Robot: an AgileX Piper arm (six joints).
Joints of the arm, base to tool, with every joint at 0 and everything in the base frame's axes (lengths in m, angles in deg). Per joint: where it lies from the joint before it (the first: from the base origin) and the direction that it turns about. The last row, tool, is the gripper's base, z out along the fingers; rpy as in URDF.
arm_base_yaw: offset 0 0 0.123 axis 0 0 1
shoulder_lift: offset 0 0 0 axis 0 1 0
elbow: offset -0.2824 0 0.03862 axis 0 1 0
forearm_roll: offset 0.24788 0 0.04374 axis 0.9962 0 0.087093
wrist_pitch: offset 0 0 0 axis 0 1 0
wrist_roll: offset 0.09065 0 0.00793 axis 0.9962 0 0.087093
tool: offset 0 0 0 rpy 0 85.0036 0
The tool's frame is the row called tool.
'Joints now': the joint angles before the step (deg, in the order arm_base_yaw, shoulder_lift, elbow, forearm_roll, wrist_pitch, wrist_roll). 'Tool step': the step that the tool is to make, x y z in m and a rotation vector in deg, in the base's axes. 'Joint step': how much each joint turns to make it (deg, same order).
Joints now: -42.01, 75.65, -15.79, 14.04, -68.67, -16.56
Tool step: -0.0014, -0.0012, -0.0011, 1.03, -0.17, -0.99
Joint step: -0.02, -0.04, 0.00, 1.30, 0.62, 0.00
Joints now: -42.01, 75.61, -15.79, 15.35, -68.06, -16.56
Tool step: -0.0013, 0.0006, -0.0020, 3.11, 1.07, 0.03
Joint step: 0.00, -1.34, 0.01, 0.85, 4.40, 0.13
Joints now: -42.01, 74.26, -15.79, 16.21, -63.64, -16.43
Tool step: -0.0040, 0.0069, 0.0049, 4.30, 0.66, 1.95
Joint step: 0.00, -5.17, 0.00, -0.31, 9.13, 1.02
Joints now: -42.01, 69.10, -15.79, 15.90, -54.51, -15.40
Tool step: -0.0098, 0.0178, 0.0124, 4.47, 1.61, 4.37
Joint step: 0.02, -10.36, 0.00, -2.15, 15.26, 1.15
